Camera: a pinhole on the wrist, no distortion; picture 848 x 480 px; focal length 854.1 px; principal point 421.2 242.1 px. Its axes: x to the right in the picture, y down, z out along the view. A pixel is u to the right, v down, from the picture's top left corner.
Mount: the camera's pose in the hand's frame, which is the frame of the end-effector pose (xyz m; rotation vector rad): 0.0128 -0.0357 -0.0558 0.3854 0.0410 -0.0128
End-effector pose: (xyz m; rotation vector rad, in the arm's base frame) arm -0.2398 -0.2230 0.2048 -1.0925 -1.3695 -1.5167
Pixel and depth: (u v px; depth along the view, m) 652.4 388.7 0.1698
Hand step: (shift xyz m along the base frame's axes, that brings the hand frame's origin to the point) -0.0798 0.1158 0.0449
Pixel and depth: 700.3 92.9 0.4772
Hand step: -0.3052 0.3713 0.1011
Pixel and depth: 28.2 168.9 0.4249
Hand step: -0.1374 0.3540 -0.2152
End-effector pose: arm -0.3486 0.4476 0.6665 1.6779 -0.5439 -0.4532
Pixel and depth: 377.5 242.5 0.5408
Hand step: -0.2279 -0.3275 -0.3113
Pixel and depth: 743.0 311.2 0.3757
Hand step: -0.0188 -0.3163 -0.1975
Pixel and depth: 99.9 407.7 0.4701
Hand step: -0.3465 -0.2351 -0.1976
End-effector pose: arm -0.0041 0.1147 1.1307 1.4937 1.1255 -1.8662
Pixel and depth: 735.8 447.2 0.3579
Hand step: -0.2815 -0.1854 -0.1076
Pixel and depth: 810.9 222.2 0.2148
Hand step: -0.2039 -0.0357 -0.0693
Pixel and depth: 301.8 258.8 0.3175
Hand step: -0.2448 -0.1247 0.0768
